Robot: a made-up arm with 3 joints. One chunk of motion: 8 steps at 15 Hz.
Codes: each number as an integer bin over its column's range. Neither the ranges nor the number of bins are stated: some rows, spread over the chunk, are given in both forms.
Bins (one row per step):
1: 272 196 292
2: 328 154 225
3: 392 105 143
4: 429 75 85
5: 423 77 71
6: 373 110 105
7: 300 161 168
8: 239 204 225
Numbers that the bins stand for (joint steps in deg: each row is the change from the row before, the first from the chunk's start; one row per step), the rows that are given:
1: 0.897 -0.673 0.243
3: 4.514 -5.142 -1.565
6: 3.941 -4.897 -2.026
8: -0.097 -0.280 -0.570
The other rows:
2: 2.585 -2.736 -0.570
4: 5.629 -6.616 -2.269
5: 5.448 -6.518 -2.439
7: 1.741 -2.392 -1.262

